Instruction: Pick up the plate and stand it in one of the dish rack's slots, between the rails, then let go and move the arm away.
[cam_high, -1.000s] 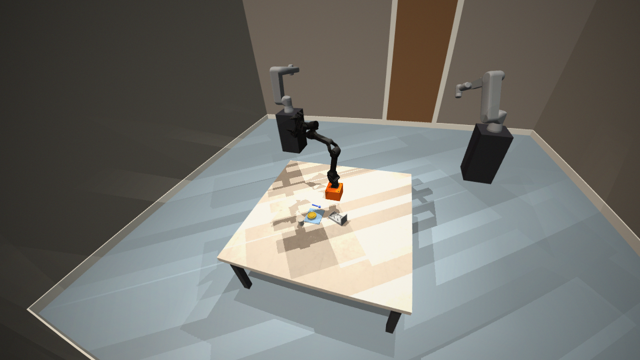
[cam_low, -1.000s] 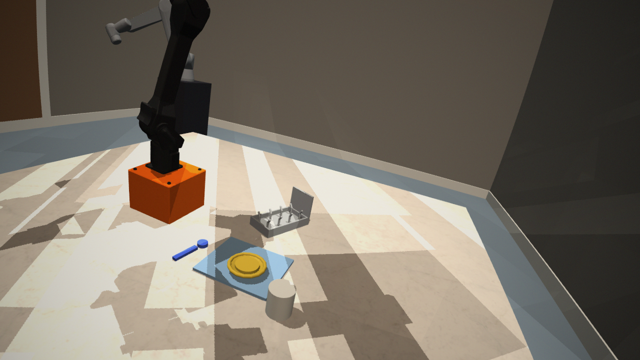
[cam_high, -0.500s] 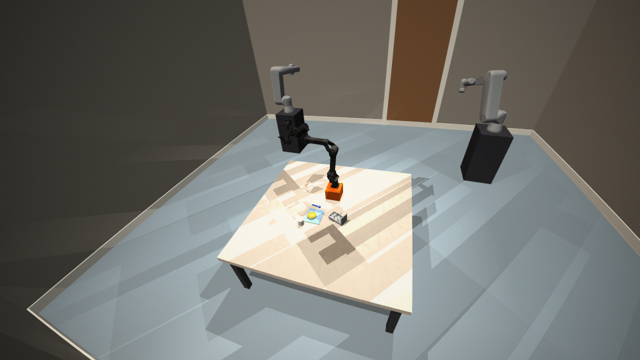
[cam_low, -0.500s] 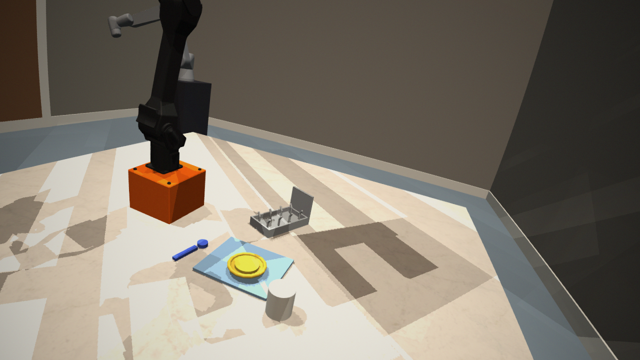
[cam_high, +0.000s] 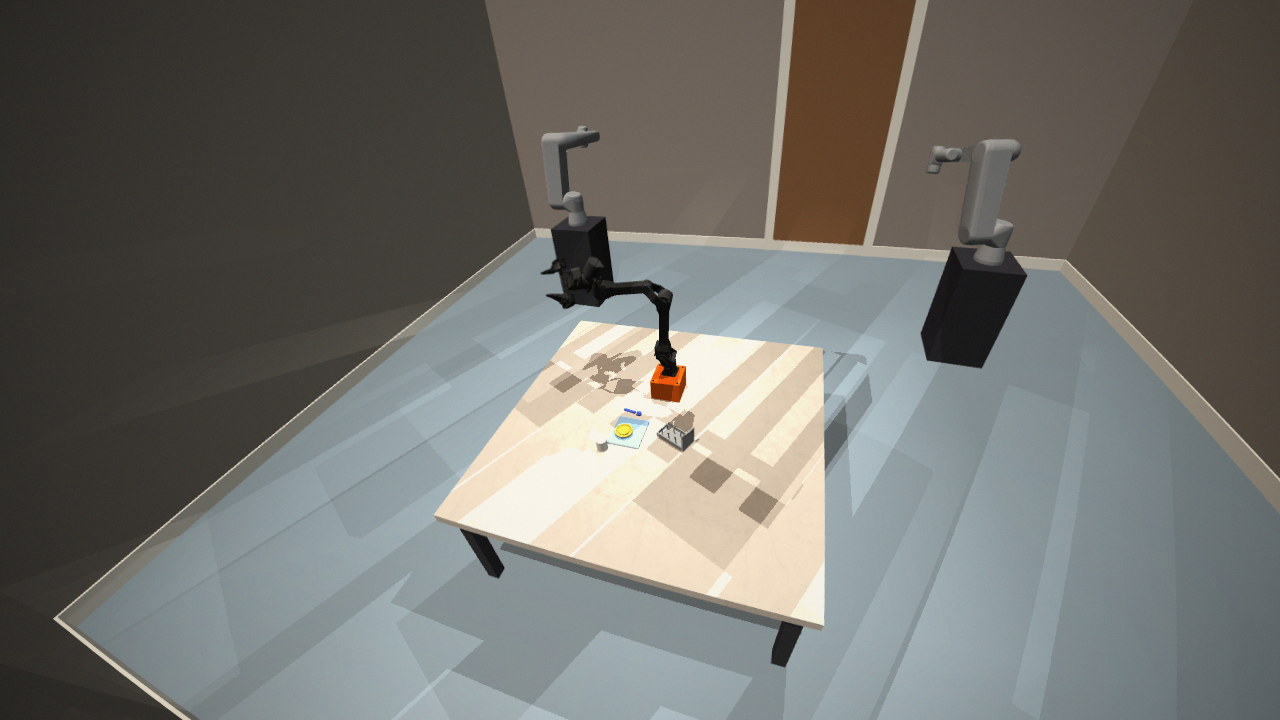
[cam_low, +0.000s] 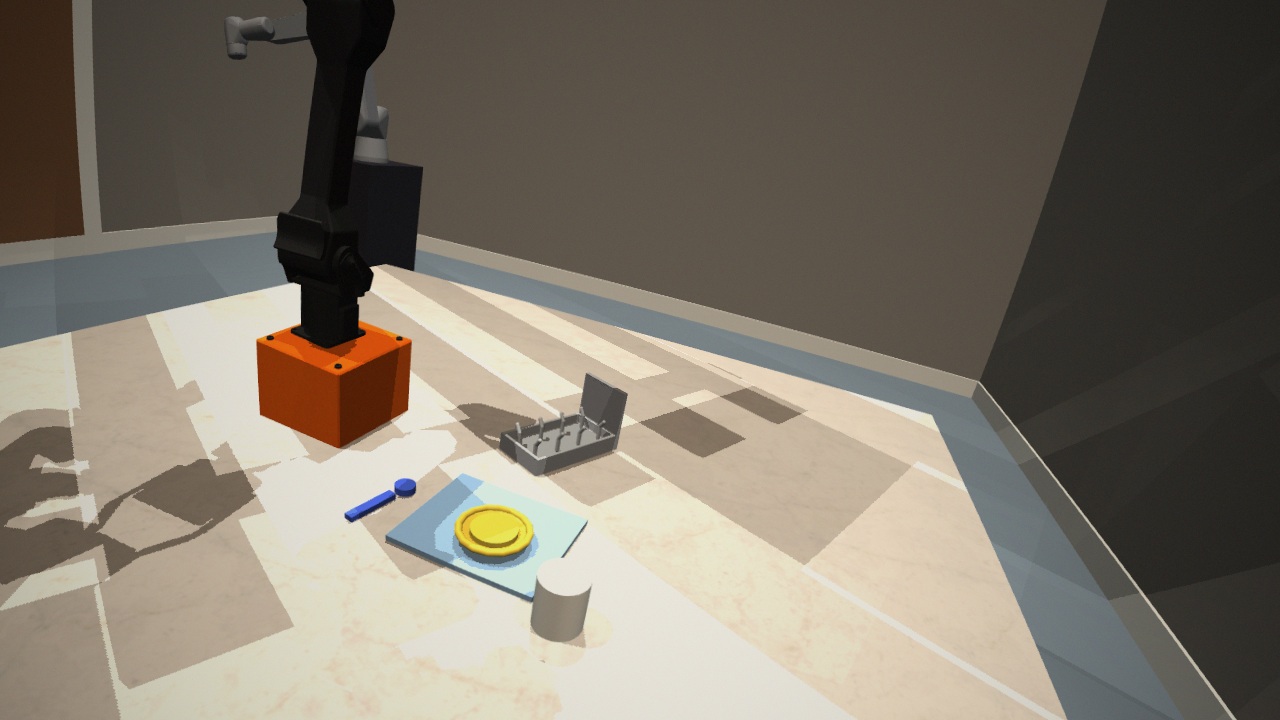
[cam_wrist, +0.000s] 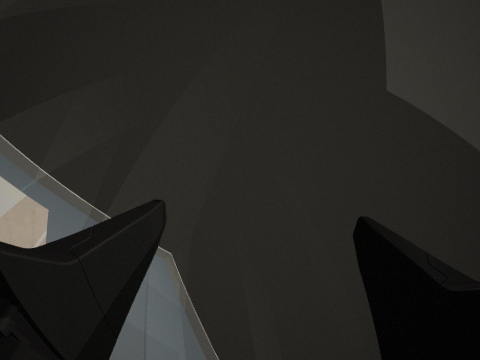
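Right now my gripper tip is 10 cm short of the yellow plate, 30 cm to the right of it and 57 cm above it. Also, from my gripper tip: light blue mat: 9 cm ahead, 31 cm to the left, 59 cm below; then white cup: 20 cm ahead, 24 cm to the left, 56 cm below; then blue spoon: 2 cm behind, 29 cm to the left, 59 cm below.
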